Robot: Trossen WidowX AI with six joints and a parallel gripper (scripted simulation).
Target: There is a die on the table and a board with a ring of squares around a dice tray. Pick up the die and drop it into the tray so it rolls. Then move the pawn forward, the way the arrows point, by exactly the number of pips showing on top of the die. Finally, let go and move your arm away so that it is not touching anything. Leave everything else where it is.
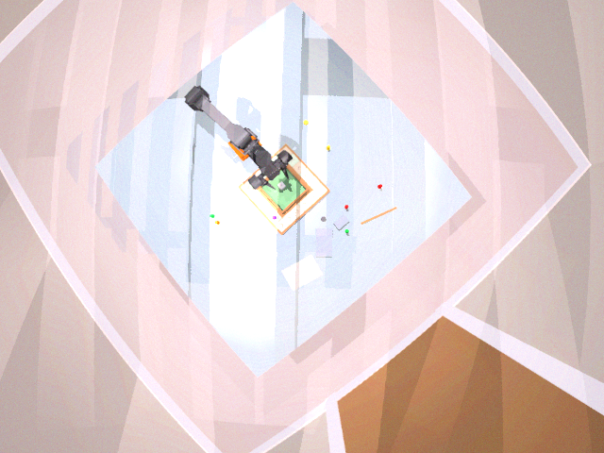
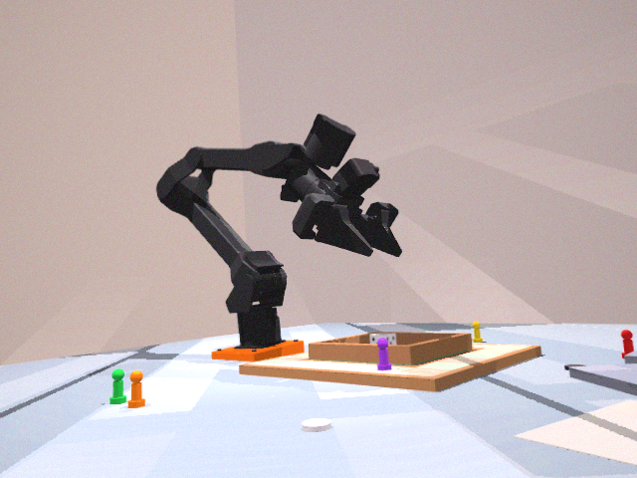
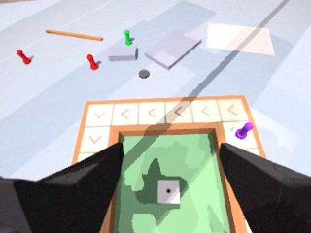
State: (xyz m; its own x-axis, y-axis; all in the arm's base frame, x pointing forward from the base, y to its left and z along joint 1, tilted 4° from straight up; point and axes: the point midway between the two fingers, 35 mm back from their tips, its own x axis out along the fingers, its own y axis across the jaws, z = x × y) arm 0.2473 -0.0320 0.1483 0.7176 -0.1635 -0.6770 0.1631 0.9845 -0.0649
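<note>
My gripper tip is now 50 mm short of the purple pawn, 120 mm to the left of it and 120 mm above it. From my gripper tip the other things lie so: walled tray (140 mm below); then yellow pawn (30 mm ahead, 260 mm to the left, 130 mm below); then white die (20 mm behind, 120 mm below).
</note>
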